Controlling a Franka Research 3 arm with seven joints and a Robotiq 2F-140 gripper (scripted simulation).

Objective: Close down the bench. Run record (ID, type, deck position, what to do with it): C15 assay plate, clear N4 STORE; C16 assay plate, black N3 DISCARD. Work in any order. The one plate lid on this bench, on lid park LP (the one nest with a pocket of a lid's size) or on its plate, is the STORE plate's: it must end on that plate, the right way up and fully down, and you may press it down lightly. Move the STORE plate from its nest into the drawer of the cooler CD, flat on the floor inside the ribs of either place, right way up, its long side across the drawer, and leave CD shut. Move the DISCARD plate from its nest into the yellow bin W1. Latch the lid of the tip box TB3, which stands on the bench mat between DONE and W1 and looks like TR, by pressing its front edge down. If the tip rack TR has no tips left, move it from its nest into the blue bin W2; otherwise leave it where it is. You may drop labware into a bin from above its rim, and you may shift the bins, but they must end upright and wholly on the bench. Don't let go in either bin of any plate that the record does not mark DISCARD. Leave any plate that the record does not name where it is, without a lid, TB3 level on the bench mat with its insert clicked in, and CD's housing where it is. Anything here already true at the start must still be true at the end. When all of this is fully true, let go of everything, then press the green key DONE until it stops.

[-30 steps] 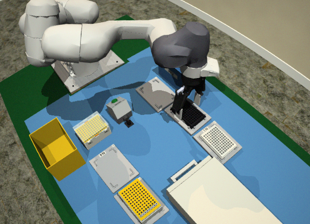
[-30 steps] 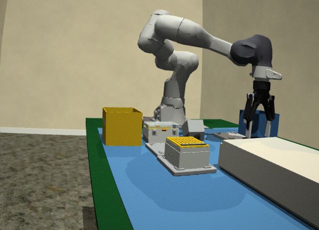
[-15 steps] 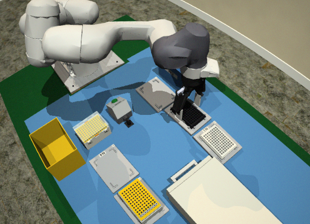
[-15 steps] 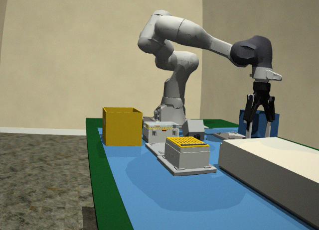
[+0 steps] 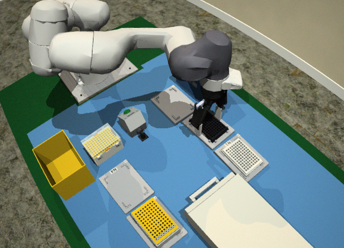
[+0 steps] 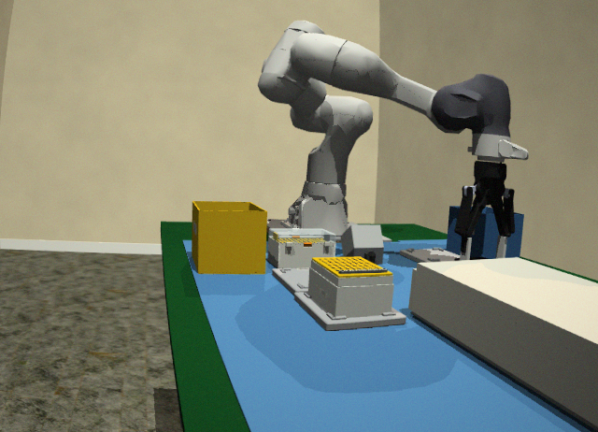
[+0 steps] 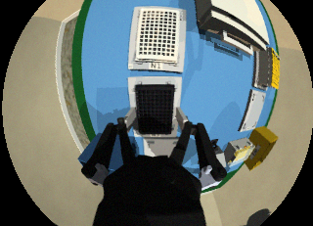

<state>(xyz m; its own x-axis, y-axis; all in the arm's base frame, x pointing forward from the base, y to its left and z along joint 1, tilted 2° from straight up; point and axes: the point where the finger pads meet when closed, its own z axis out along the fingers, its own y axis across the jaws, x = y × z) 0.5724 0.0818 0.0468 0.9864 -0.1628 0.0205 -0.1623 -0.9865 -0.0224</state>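
Now: the black plate 2 cm below my hand. Also, from my hand: nest N3 (3 cm below); white plate (17 cm ahead, 3 cm to the right, 2 cm below); lid park (17 cm behind, 3 cm below, 1 cm to the left).
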